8 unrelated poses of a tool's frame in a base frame.
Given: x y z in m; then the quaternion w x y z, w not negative.
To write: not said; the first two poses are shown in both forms.
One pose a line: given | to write
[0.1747 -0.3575 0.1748 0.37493 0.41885 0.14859 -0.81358] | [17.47 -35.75 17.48 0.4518 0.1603 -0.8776 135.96]
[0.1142 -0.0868 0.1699 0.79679 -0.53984 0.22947 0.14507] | [11.42 -8.68 16.99 -0.8934 0.3798 0.2401 74.35]
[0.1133 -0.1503 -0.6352 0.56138 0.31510 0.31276 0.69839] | [11.33 -15.03 -63.52 0.3808 0.3779 0.8439 111.70]
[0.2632 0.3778 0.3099 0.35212 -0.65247 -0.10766 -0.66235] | [26.32 37.78 30.99 -0.6971 -0.1150 -0.7077 138.77]
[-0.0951 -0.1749 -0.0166 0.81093 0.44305 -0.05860 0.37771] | [-9.51 -17.49 -1.66 0.7572 -0.1001 0.6455 71.63]
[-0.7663 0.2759 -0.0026 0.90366 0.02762 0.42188 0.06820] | [-76.63 27.59 -0.26 0.0645 0.9851 0.1593 50.71]
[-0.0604 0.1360 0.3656 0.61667 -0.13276 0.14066 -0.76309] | [-6.04 13.60 36.56 -0.1686 0.1787 -0.9693 103.85]
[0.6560 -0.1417 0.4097 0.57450 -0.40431 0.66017 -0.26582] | [65.60 -14.17 40.97 -0.4940 0.8066 -0.3248 109.87]
